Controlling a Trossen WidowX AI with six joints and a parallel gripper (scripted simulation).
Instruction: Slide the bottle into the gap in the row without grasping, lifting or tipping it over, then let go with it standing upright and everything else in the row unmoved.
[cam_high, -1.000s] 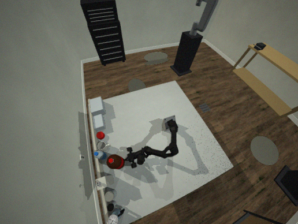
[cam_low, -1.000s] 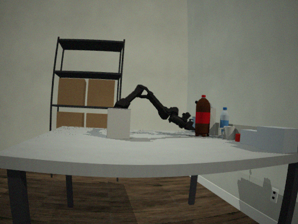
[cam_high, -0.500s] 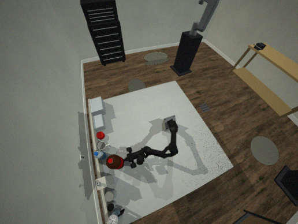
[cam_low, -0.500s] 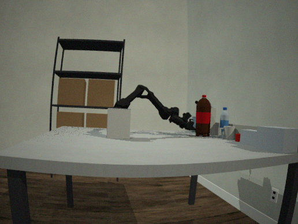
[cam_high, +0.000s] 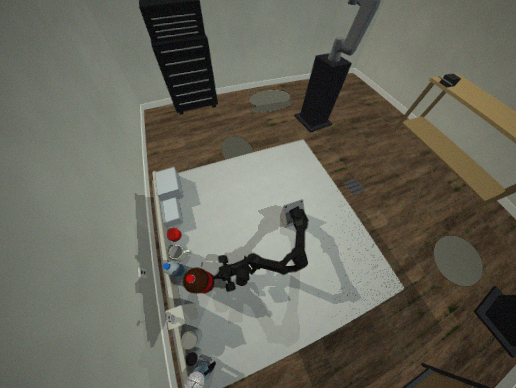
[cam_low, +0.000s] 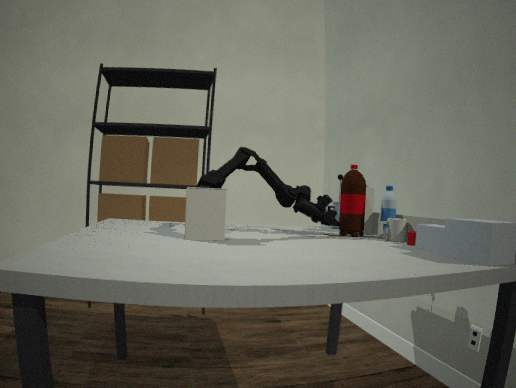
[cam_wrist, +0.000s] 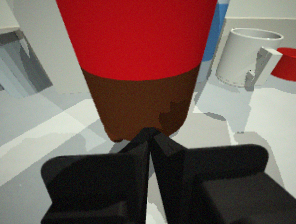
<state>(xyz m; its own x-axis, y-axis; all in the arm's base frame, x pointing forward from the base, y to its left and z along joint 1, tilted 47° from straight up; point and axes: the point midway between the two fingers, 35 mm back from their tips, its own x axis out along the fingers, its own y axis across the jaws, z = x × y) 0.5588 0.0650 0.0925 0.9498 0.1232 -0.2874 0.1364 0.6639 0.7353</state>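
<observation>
My hand is 90 mm below the brown cola bottle, 90 mm short of it and 10 mm to the left of it. Also, from my hand: french press 350 mm to the left, 230 mm ahead, 80 mm above; then water bottle 190 mm ahead, 130 mm to the right, 50 mm above.
</observation>
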